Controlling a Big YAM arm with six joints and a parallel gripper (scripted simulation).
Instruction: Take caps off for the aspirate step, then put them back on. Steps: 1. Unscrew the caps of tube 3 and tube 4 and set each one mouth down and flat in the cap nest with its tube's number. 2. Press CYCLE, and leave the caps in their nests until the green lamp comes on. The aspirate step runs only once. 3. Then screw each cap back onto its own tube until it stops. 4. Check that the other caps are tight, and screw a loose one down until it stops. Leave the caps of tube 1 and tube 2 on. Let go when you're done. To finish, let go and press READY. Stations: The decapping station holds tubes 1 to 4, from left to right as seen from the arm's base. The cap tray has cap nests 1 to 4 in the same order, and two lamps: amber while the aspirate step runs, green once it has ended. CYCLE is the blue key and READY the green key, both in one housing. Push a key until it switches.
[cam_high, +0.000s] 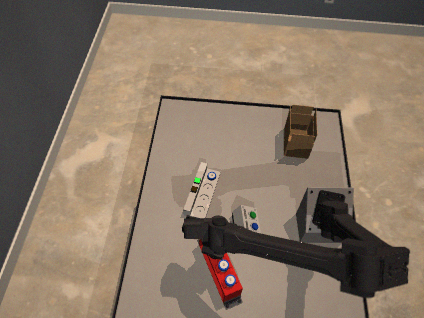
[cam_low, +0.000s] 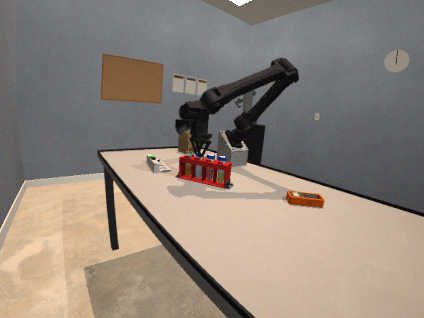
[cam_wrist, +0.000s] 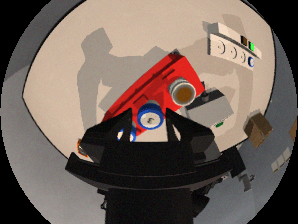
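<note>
Right now the blue tube cap is 35 cm to the right of my hand, 10 cm below it and 6 cm ahead of it. From my hand the other things lie so: green key 17 cm to the right, 11 cm behind, 5 cm below; then key housing 15 cm to the right, 10 cm behind, 6 cm below; then blue key 13 cm to the right, 12 cm behind, 5 cm below.
</note>
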